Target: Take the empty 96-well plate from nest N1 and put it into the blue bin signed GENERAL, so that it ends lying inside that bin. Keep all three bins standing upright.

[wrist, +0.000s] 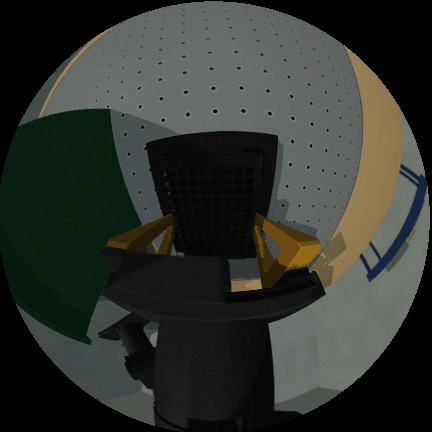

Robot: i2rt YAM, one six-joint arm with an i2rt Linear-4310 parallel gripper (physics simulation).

Scene:
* my gripper: 213, 217
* black 96-well plate: 212, 195
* green bin: 70, 197
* black nest: 208, 140

